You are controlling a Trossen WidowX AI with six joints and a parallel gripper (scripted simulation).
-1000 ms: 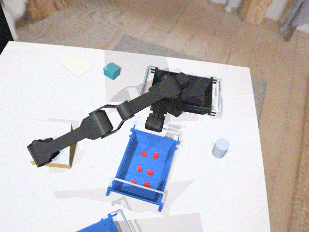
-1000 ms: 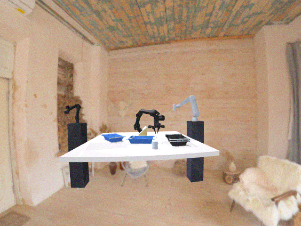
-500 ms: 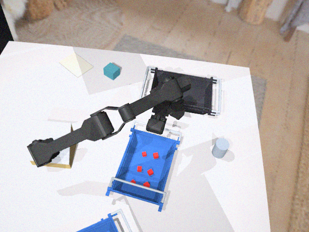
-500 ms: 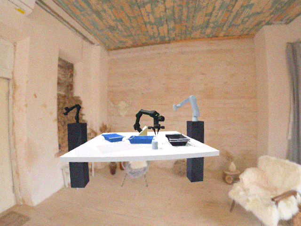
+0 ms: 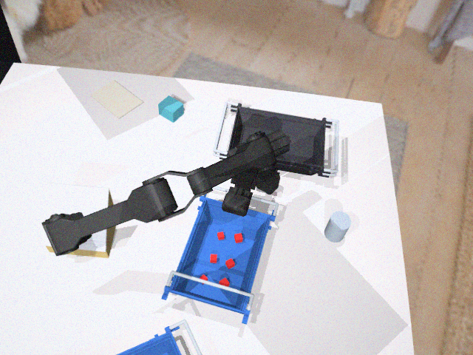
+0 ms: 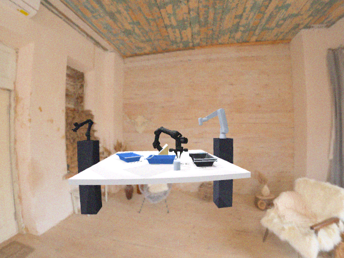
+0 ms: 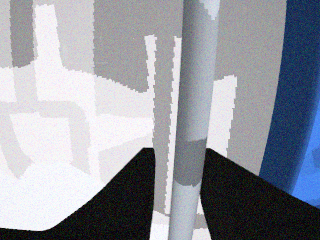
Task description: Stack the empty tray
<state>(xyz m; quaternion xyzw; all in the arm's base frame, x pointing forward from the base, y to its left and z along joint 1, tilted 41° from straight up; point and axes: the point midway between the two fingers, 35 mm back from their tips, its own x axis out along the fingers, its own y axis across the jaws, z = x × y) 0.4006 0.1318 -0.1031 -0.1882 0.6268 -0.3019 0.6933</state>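
Now: gripper tip 520 mm to the left of the blue tray, 190 mm past it and 10 mm below it. Round my gripper tip: grey cylinder: 260 mm ahead, 50 mm to the right; teal cube: 310 mm to the left, 250 mm behind, 20 mm below; cream sheet: 430 mm behind, 350 mm to the left, 40 mm below.
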